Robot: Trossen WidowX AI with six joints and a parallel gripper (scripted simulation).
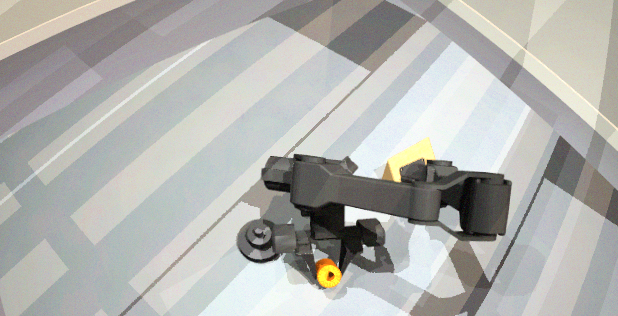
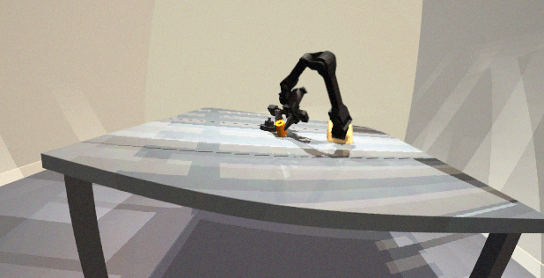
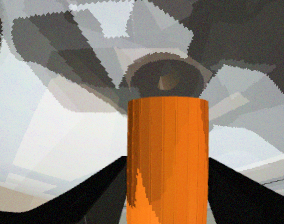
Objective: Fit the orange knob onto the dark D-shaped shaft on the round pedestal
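My gripper tip is now 7 cm short of the pedestal and 13 cm to the left of it. Also, from my gripper tip: orange knob: 1 cm to the right.
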